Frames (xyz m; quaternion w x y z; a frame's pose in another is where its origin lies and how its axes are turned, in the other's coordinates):
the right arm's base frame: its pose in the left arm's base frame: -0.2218 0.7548 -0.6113 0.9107 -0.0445 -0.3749 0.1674
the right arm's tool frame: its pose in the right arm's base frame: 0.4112 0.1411 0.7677 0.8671 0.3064 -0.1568 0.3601
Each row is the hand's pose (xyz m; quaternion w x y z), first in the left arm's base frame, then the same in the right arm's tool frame.
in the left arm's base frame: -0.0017 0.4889 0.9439 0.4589 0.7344 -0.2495 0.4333
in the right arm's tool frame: 0.1644 -0.8348 0.6168 0.7685 0.4672 -0.3668 -0.2379
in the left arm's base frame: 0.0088 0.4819 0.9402 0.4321 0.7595 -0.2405 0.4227
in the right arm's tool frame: 0.1565 -0.8451 0.6149 0.7435 0.4890 -0.3877 -0.2404
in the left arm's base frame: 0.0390 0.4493 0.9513 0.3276 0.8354 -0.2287 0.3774
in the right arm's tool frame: 0.1404 -0.8846 0.6317 0.6504 0.5436 -0.4726 -0.2412
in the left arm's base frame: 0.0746 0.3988 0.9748 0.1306 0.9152 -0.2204 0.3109
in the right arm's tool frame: 0.1201 -0.9373 0.6661 0.4832 0.6025 -0.6021 -0.2026
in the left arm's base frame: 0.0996 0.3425 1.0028 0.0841 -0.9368 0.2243 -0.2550
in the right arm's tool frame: 0.0993 -0.9831 0.7113 0.3074 0.6208 -0.7109 -0.1212
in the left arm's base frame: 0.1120 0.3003 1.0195 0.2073 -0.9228 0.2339 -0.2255
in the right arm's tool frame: 0.0808 -1.0103 0.7449 0.2075 0.6099 -0.7624 -0.0612
